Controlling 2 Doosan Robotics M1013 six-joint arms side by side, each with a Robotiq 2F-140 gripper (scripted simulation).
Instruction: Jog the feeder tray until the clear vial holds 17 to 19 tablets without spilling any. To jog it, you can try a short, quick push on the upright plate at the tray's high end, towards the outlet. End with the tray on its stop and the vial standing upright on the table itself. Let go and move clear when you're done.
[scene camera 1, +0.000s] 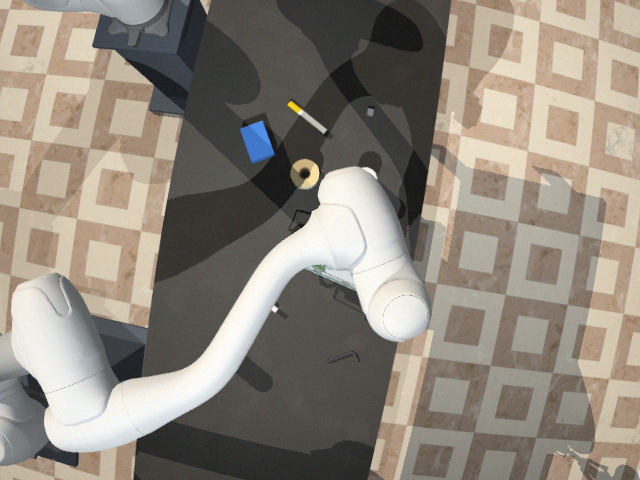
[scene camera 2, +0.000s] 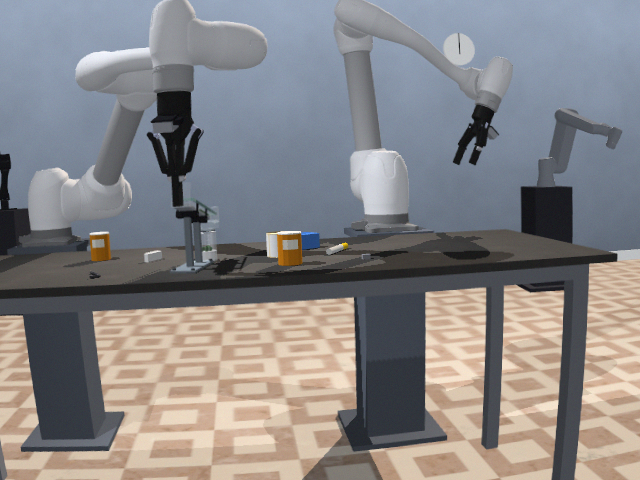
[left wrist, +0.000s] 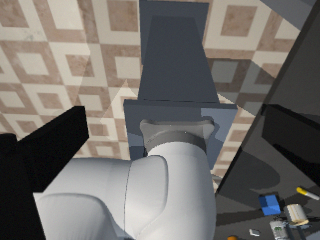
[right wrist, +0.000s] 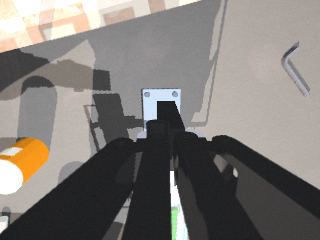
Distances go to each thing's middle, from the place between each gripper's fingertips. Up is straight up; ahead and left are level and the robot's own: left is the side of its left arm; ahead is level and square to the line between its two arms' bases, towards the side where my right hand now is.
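For the blue box (scene camera 1: 255, 136), my right gripper's 160 mm above it, 260 mm to the right of it and 360 mm past it.
I can see my left gripper (scene camera 2: 463, 163) as well, and it's 610 mm to the left of the blue box, 500 mm short of it and 210 mm above it.
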